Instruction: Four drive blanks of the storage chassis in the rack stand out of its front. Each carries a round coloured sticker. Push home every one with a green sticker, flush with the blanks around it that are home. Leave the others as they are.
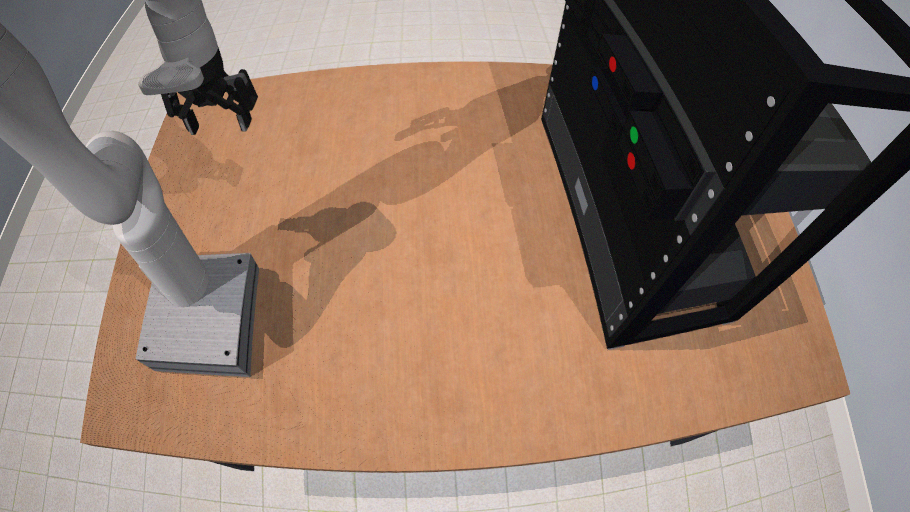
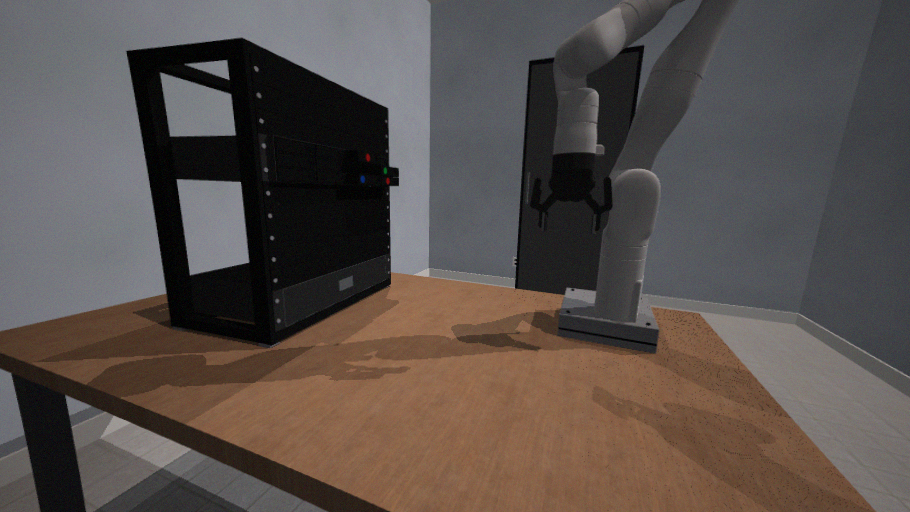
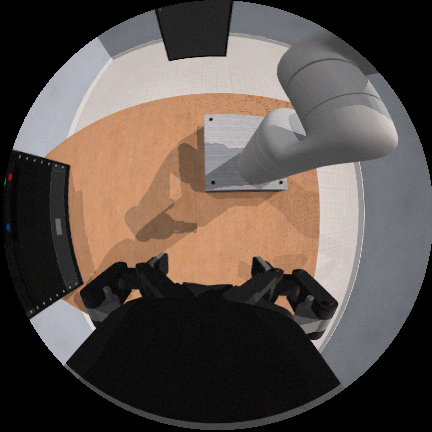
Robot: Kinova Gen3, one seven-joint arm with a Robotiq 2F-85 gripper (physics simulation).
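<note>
The black rack [image 1: 700, 249] [image 2: 255, 254] [image 3: 35, 210] holds the dark storage chassis [image 2: 295, 162]. Four stickers mark blanks standing out of its front: a green sticker [image 1: 633, 135] [image 2: 385, 170] [image 3: 5, 182], a red sticker [image 1: 631, 160] [image 2: 387, 180] [image 3: 10, 177] just below it, a blue sticker [image 1: 595, 82] [image 2: 362, 178] [image 3: 8, 227], and another red sticker [image 1: 612, 63] [image 2: 367, 157] above the blue one. The blanks' dark edges are hard to make out. My gripper [image 1: 218, 126] [image 2: 569, 224] [image 3: 209, 264] is open and empty, pointing down, high above the table and well away from the rack.
The arm's base plate [image 1: 190, 331] [image 2: 607, 334] [image 3: 220, 150] stands on the wooden table [image 1: 413, 394] [image 2: 477, 433] [image 3: 110, 150], across from the rack's front. A lighter panel [image 1: 591, 222] [image 2: 318, 292] [image 3: 58, 200] spans the rack's bottom front. A dark door [image 2: 540, 254] [image 3: 195, 30] is in the background.
</note>
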